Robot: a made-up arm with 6 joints.
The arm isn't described. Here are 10 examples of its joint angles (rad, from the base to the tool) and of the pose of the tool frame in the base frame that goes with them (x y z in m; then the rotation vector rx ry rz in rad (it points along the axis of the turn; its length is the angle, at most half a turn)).
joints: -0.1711 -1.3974 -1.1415 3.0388 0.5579 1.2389
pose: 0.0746 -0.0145 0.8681 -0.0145 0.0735 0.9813
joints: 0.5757 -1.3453 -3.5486 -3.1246 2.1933 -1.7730
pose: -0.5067 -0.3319 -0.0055 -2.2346 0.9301 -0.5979
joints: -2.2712 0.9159 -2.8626 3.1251 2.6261 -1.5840
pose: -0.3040 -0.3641 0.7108 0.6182 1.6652 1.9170
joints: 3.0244 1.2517 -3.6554 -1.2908 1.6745 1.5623
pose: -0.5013 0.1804 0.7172 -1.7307 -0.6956 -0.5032
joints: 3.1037 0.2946 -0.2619 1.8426 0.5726 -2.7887
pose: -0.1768 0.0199 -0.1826 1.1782 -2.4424 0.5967
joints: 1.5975 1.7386 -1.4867 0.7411 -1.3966 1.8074
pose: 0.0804 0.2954 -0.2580 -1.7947 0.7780 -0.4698
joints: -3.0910 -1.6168 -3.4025 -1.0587 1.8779 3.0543
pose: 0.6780 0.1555 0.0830 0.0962 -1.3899 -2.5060
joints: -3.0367 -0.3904 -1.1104 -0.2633 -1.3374 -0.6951
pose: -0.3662 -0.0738 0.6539 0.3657 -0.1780 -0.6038
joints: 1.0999 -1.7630 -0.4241 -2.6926 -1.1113 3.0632
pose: 0.0153 0.1689 0.4694 -1.7066 -1.1927 -0.8136
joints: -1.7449 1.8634 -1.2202 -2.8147 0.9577 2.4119
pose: -0.0031 0.0614 -0.4222 2.2457 -1.6146 -0.1685
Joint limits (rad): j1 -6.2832..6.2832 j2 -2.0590..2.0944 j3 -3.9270..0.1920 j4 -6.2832..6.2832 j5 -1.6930..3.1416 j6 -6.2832..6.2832
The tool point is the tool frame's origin. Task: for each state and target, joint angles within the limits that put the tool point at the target. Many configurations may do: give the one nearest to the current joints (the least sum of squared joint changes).
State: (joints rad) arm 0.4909 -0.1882 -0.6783 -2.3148 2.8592 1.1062
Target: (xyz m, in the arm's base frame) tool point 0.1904 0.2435 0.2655
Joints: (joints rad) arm 1.1194 -0.3490 -0.2653 -2.3488 3.1416 1.1062
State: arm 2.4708 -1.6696 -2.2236 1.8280 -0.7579 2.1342
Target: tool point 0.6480 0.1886 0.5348
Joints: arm 3.2236 -1.6439 -2.3702 1.7033 -0.4992 2.1342
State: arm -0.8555 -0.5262 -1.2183 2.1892 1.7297 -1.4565
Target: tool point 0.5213 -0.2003 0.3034
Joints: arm -0.5665 -0.1592 -0.8404 2.0893 1.7014 -1.4565
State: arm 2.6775 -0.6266 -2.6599 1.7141 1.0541 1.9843
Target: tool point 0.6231 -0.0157 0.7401
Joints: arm 3.2610 -0.8567 -3.0571 1.7049 1.3229 1.9843
